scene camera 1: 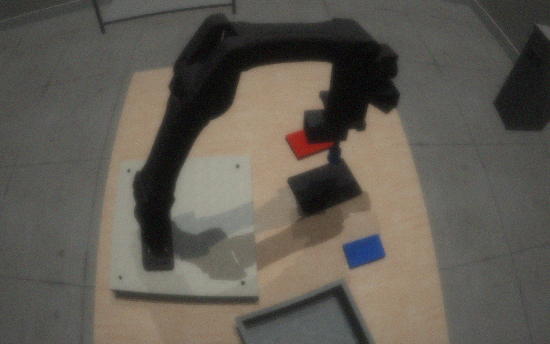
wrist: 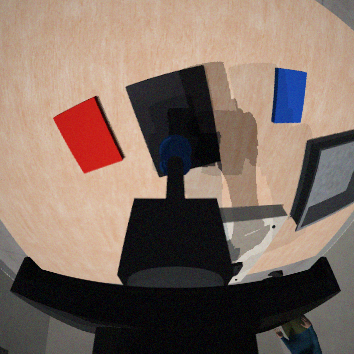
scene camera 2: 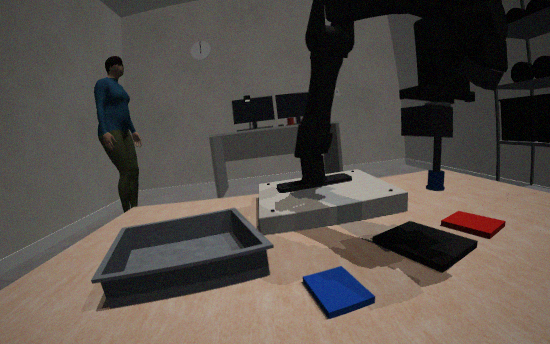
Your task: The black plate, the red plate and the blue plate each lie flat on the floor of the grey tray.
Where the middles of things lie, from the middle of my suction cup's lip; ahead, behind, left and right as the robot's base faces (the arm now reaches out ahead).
The black plate (scene camera 2: 437,249) lies 100 mm below my suction cup, 10 mm to the right of it and 10 mm behind it. Round my suction cup: blue plate (scene camera 2: 337,292) 180 mm to the right, 100 mm below, 50 mm ahead; then grey tray (scene camera 2: 160,260) 390 mm to the right, 100 mm behind, 80 mm below.
